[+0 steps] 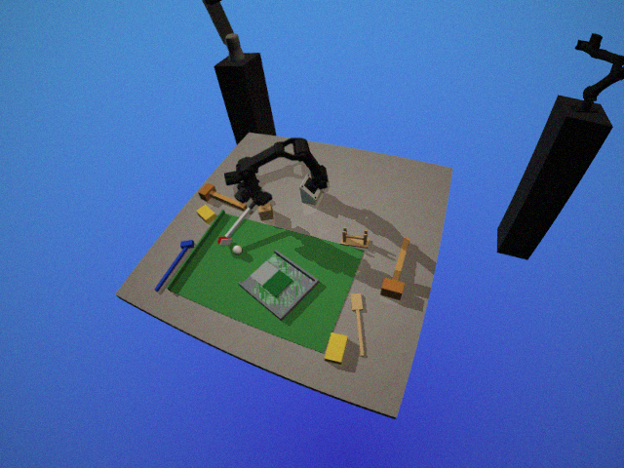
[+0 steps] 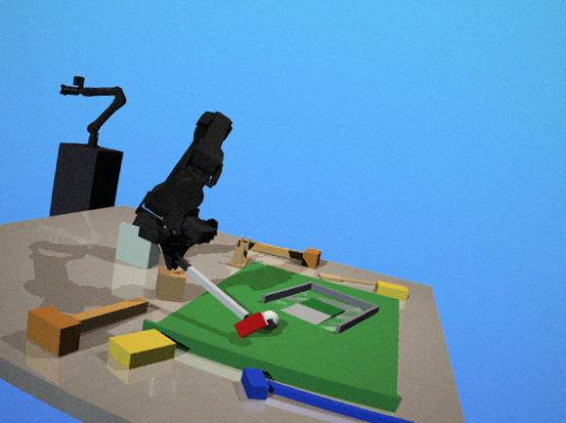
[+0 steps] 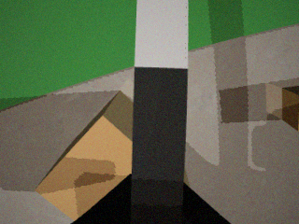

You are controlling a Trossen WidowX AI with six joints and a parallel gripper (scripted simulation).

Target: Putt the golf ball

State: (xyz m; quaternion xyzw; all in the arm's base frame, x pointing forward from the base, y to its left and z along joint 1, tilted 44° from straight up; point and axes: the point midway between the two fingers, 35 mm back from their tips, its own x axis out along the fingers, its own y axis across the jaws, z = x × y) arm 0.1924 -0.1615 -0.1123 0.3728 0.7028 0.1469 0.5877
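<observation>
Now: gripper tip 10 mm past the tan cube, 30 mm to the right of it and 40 mm above it. Round my gripper tip: white golf ball 240 mm ahead, 50 mm below; then red putter 110 mm ahead, 40 mm to the right, 10 mm below; then blue putter 400 mm ahead, 260 mm to the right, 60 mm below.
</observation>
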